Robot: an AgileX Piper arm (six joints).
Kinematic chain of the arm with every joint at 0, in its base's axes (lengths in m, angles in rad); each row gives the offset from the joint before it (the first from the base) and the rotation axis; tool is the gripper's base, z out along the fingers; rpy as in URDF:
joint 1: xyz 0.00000 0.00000 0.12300 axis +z
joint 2: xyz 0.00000 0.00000 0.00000 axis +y
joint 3: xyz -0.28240 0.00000 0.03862 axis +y
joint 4: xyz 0.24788 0.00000 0.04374 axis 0.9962 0 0.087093
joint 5: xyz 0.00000 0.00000 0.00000 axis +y
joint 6: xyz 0.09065 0.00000 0.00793 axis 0.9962 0 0.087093
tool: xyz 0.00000 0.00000 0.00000 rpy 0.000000 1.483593 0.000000
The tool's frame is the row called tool.
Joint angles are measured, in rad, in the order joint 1, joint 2, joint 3, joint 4, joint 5, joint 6. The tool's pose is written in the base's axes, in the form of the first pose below.
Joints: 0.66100, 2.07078, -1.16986, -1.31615, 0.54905, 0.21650
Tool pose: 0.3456 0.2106 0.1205 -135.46 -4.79 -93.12
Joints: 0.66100, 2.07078, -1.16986, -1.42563, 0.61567, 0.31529
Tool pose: 0.3500 0.2063 0.1259 -130.91 -6.39 -95.44
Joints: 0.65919, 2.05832, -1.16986, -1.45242, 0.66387, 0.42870
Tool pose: 0.3517 0.2021 0.1335 -128.12 -3.23 -100.68
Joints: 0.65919, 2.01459, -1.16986, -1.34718, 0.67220, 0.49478
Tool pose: 0.3473 0.1992 0.1471 -129.76 4.06 -107.65
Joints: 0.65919, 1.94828, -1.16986, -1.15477, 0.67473, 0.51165
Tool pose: 0.3380 0.1961 0.1654 -135.08 12.11 -116.47
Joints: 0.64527, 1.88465, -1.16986, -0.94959, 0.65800, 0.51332
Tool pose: 0.3301 0.1918 0.1817 -143.03 19.58 -126.08
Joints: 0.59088, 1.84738, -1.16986, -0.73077, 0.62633, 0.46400
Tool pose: 0.3304 0.1788 0.1888 -152.83 23.87 -136.68
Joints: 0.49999, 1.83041, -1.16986, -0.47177, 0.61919, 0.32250
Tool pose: 0.3355 0.1559 0.1888 -162.95 23.60 -147.05
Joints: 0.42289, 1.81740, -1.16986, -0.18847, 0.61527, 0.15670
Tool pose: 0.3378 0.1412 0.1896 -173.85 23.14 -155.91
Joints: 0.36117, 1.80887, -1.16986, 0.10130, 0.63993, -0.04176
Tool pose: 0.3376 0.1334 0.1913 175.63 21.70 -161.74
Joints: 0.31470, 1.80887, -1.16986, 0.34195, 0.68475, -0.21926
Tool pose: 0.3371 0.1300 0.1925 166.72 20.18 -164.94
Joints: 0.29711, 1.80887, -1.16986, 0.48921, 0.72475, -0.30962
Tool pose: 0.3352 0.1323 0.1945 160.49 19.08 -166.99
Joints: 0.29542, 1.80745, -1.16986, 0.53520, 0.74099, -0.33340
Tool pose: 0.3339 0.1344 0.1959 158.37 18.65 -167.56
